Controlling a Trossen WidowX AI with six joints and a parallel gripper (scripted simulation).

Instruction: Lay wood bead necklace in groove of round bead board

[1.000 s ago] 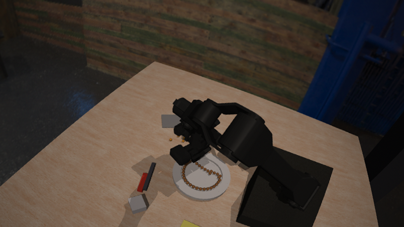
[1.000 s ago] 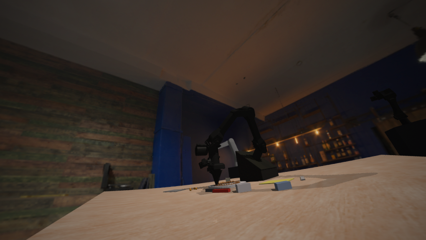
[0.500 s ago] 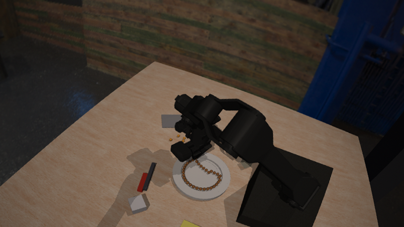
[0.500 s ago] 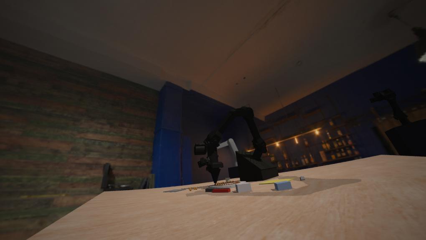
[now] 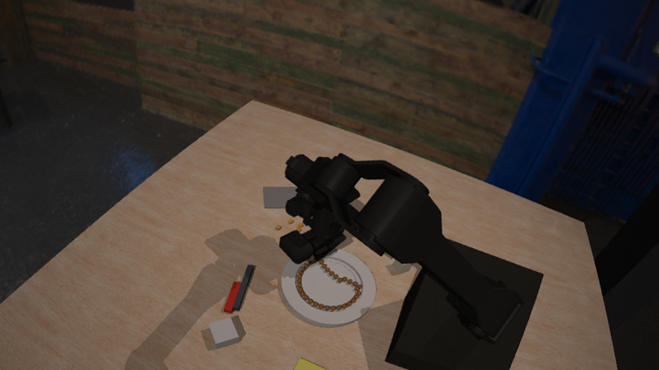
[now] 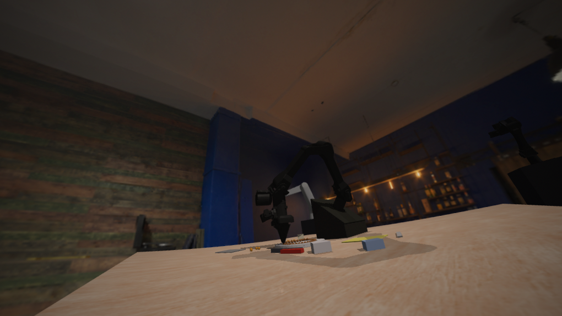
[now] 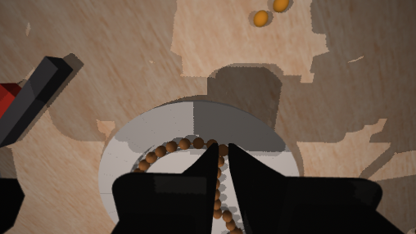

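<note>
Right now the round white bead board is 40 mm behind my gripper tip, 50 mm to the left of it and 10 mm below it. From my gripper tip the other things lie so: grey tile: 150 mm ahead, 160 mm to the right, 20 mm below; dark bar: 120 mm ahead, 150 mm to the left, 10 mm below; pale cube: 180 mm behind, 60 mm to the right.
</note>
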